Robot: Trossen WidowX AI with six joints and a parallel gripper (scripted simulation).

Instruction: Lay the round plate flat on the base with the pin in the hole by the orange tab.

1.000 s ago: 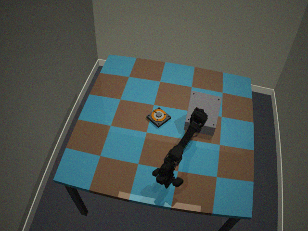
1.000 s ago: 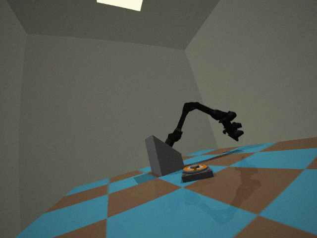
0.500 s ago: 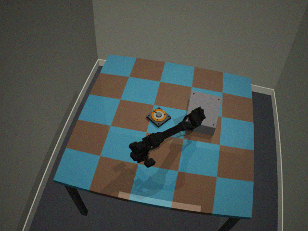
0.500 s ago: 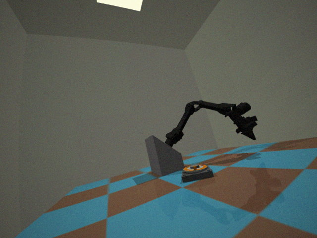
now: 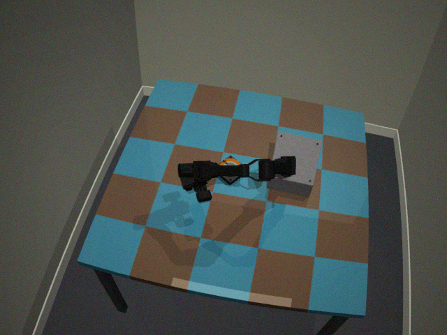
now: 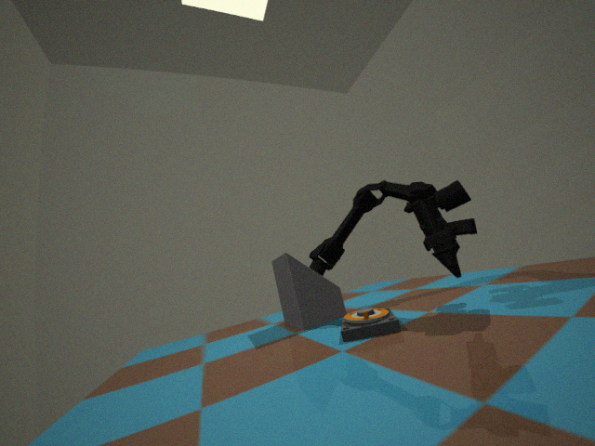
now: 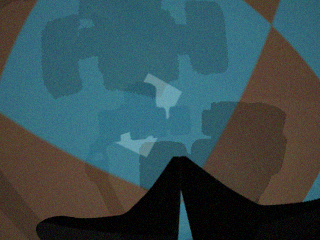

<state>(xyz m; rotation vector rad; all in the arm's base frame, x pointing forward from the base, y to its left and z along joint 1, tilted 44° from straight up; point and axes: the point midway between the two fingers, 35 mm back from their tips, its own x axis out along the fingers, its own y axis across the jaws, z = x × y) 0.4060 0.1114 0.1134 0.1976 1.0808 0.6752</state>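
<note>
Now: the round plate 120 mm behind my gripper tip, 210 mm to the right of it and 30 mm below it. Round my gripper tip: square base: 140 mm behind, 190 mm to the right, 40 mm below.
</note>
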